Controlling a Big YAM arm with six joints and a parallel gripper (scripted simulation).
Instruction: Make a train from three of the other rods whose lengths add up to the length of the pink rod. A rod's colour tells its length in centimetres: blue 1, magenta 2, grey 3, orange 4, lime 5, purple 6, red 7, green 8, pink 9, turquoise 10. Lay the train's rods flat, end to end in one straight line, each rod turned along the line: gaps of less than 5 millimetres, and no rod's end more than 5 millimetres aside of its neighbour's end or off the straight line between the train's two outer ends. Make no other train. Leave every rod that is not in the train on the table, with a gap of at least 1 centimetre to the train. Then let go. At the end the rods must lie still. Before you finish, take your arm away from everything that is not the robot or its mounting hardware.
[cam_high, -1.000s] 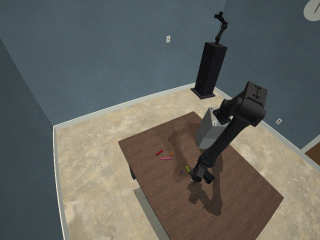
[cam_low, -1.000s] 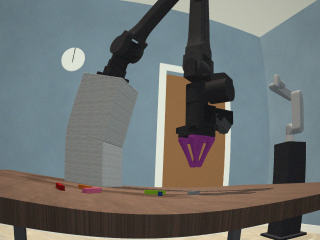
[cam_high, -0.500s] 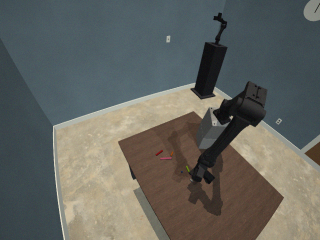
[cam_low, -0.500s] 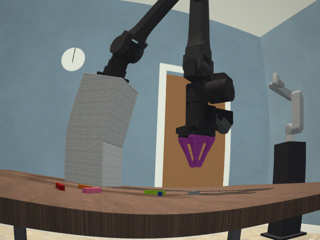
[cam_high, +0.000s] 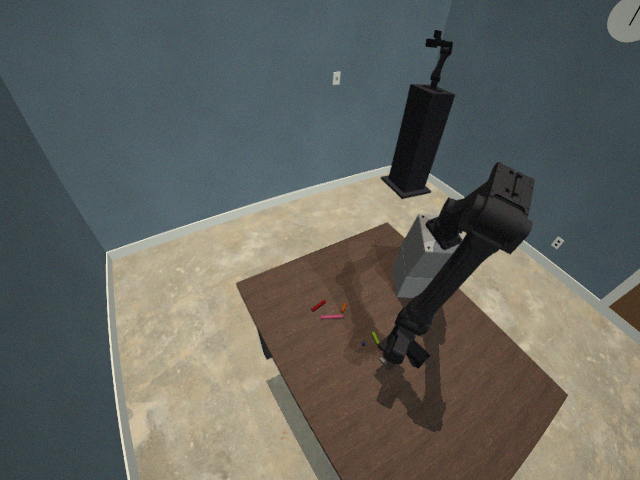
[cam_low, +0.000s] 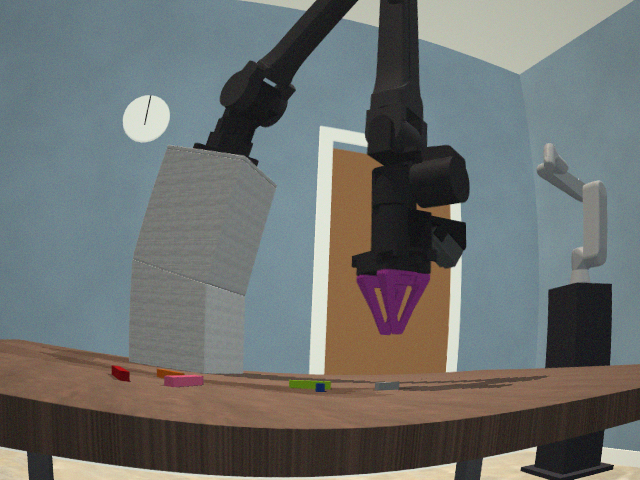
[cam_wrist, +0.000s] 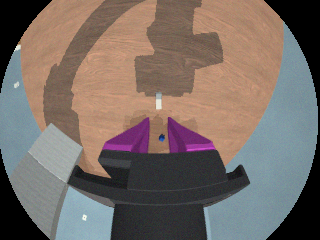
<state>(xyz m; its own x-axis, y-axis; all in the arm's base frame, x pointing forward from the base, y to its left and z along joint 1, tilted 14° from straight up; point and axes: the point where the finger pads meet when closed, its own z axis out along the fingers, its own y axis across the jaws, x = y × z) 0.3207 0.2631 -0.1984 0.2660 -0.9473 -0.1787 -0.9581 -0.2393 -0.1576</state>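
Right now my hand is 70 mm above the grey rod. Also, from my hand: lime rod 20 mm behind, 90 mm to the right, 70 mm below; blue rod 30 mm ahead, 90 mm to the right, 70 mm below; pink rod 100 mm ahead, 240 mm to the right, 70 mm below.
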